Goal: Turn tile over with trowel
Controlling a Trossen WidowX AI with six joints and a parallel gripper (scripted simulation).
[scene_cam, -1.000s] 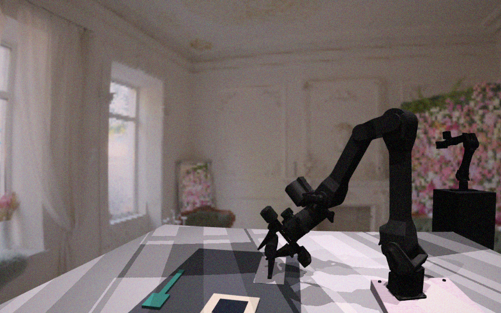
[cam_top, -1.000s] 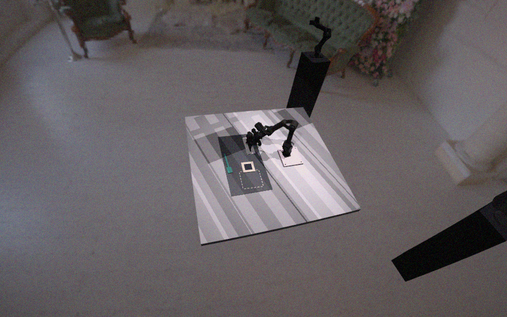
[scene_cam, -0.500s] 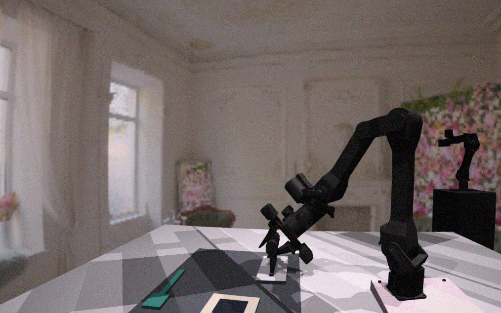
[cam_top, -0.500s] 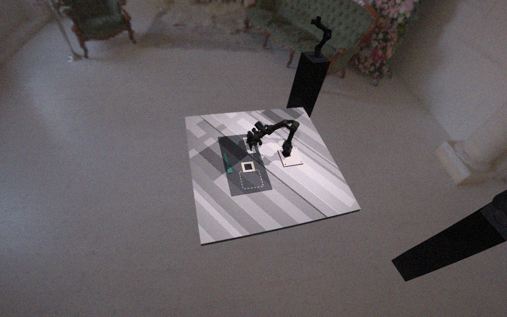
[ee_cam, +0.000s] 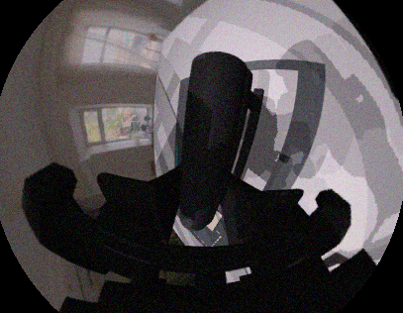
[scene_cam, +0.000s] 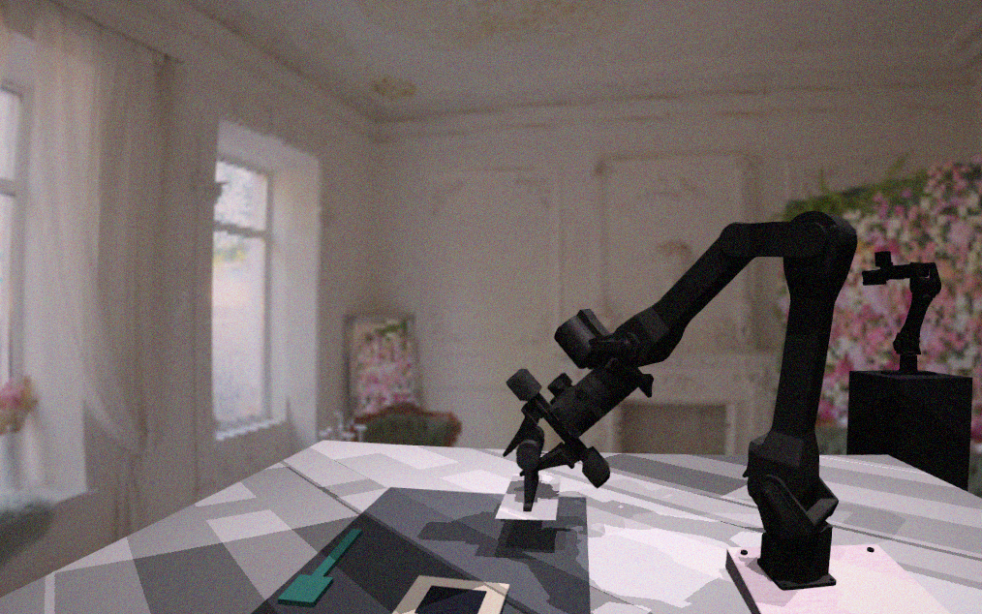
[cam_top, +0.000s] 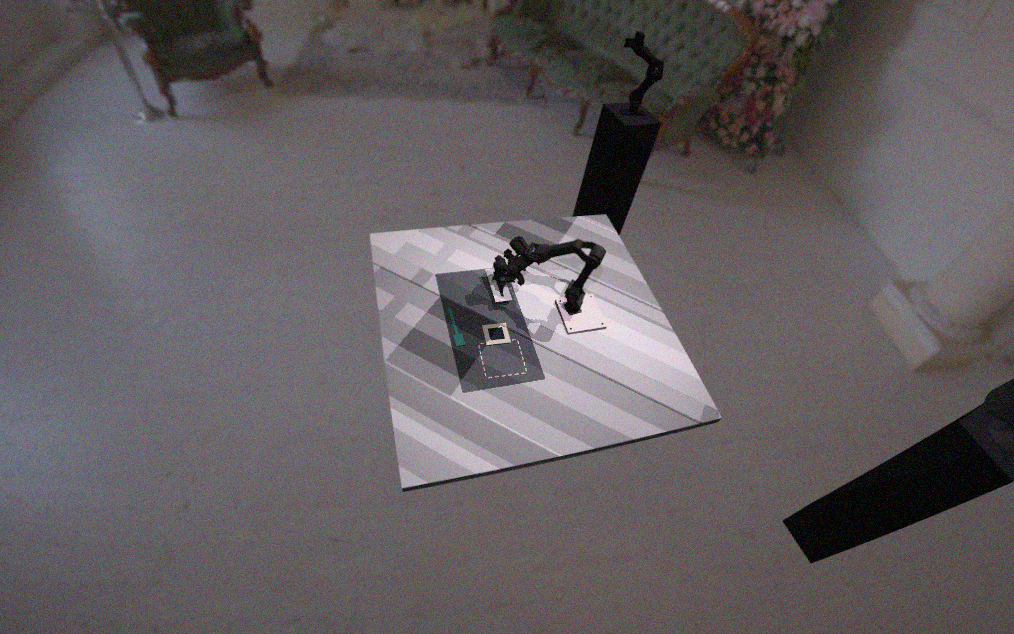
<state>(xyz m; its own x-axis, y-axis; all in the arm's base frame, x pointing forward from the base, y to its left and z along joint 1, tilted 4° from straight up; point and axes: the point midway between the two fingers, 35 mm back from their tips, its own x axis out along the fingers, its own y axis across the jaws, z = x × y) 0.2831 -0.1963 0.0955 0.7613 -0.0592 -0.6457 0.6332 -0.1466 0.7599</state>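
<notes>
Right now the dark mat is 14 cm to the left of my gripper tip, 12 cm below it and 8 cm ahead of it. From my gripper tip the other things lie so: trowel (3 cm behind, 1 cm below); teal flat tool (22 cm ahead, 14 cm to the left, 9 cm below); tile (21 cm to the left, 9 cm below, 7 cm ahead).
</notes>
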